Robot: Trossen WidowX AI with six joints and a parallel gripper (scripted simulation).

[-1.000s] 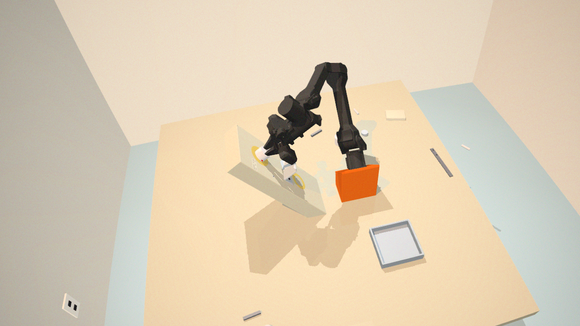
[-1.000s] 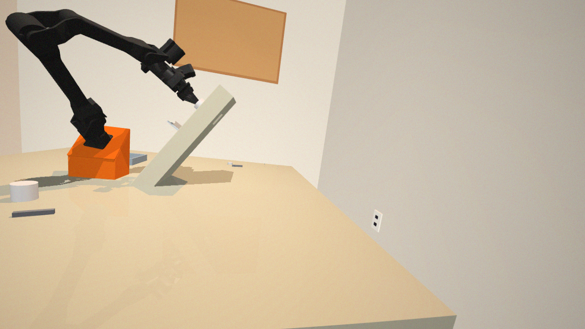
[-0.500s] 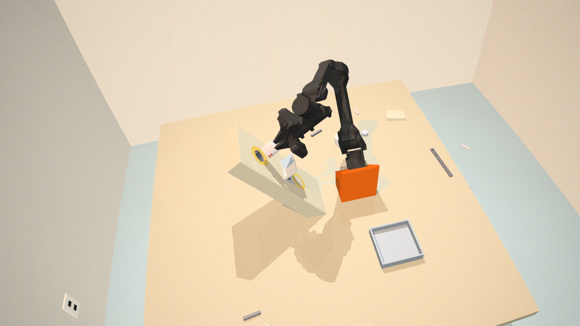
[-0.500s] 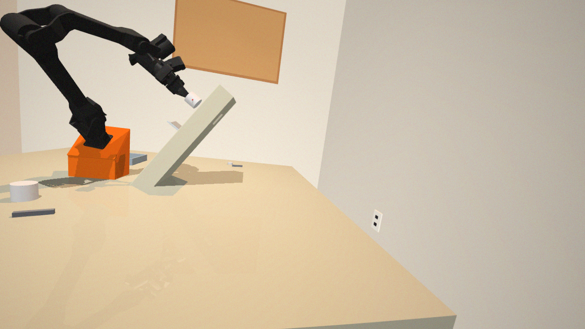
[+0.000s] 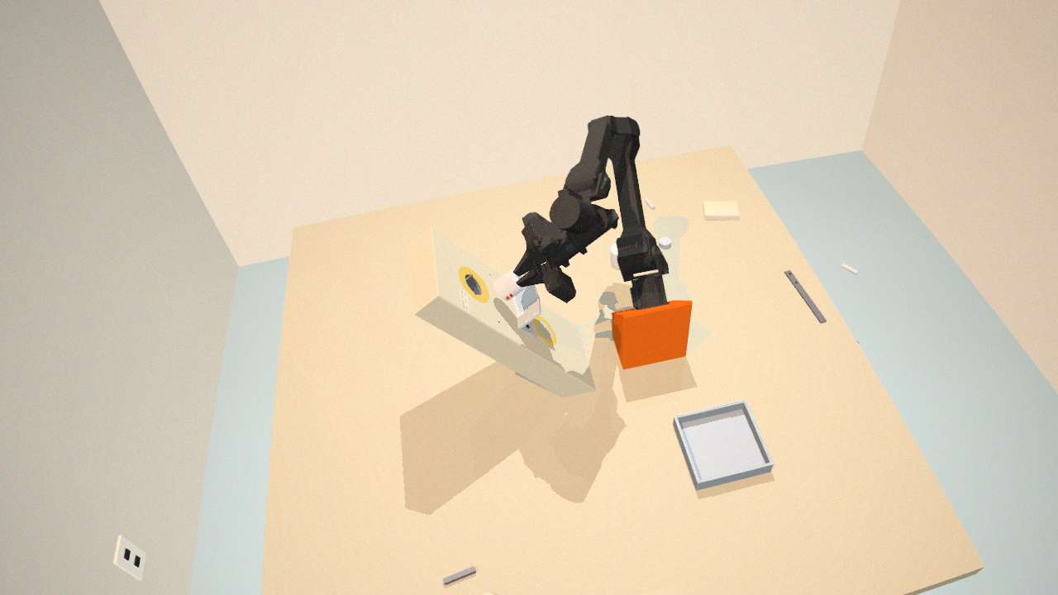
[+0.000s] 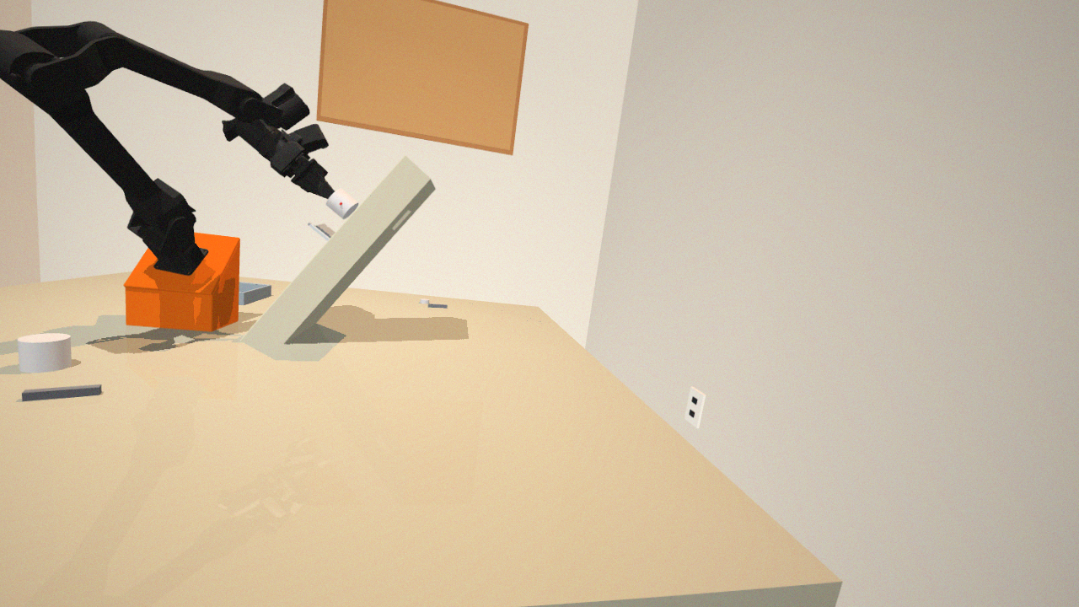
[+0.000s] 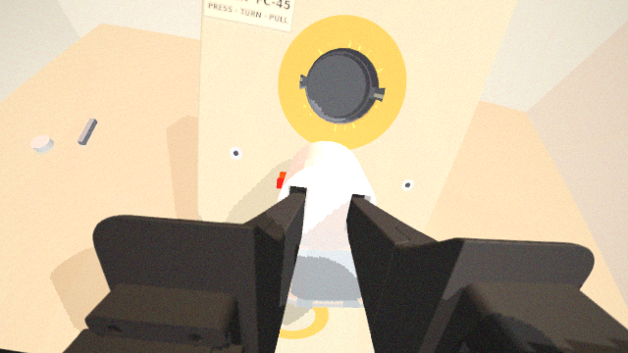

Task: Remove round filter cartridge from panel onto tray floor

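Right now the white round filter cartridge is 1 cm below my gripper tip and 1 cm ahead of it. Also, from my gripper tip: flat block (54 cm behind, 43 cm to the right, 27 cm below); then grey tray (36 cm behind, 27 cm below, 25 cm to the left).
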